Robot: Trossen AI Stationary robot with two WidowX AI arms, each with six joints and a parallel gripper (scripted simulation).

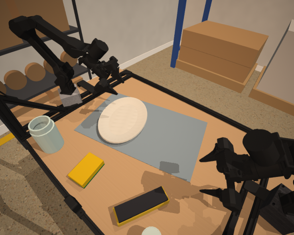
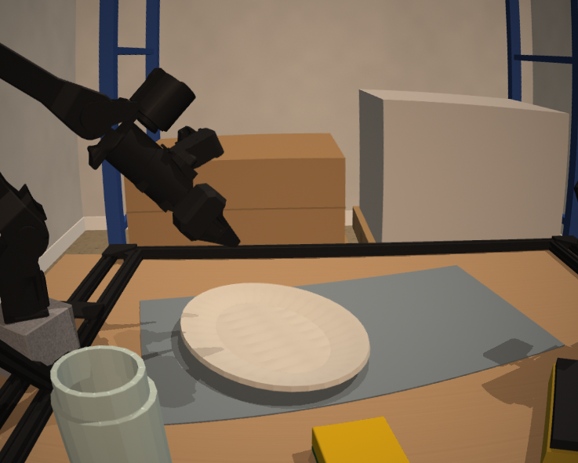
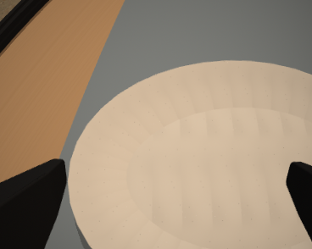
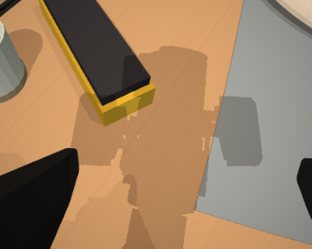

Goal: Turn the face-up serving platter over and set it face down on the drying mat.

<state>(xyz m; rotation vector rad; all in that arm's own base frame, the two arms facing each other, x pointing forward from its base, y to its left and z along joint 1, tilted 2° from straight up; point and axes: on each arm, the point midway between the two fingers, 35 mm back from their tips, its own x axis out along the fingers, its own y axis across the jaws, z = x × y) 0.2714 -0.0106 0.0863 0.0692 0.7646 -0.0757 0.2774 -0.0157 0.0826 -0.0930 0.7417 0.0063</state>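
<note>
The cream oval serving platter is 450 mm to the left of my right hand, 150 mm below it and 140 mm ahead of it. From my right hand the other things lie so: grey drying mat: 340 mm to the left, 170 mm below, 160 mm ahead; then yellow sponge: 390 mm to the left, 150 mm below, 150 mm behind; then black-and-yellow brush: 140 mm to the left, 140 mm below, 140 mm behind.
Right now my left hand is 150 mm above the cream oval serving platter, 70 mm to the left of it and 50 mm past it. The rest, counted from my left hand: pale green jar: 350 mm behind, 100 mm below, 90 mm to the left; grey drying mat: 180 mm to the right, 170 mm below, 30 mm behind; yellow sponge: 340 mm behind, 150 mm below, 130 mm to the right.
</note>
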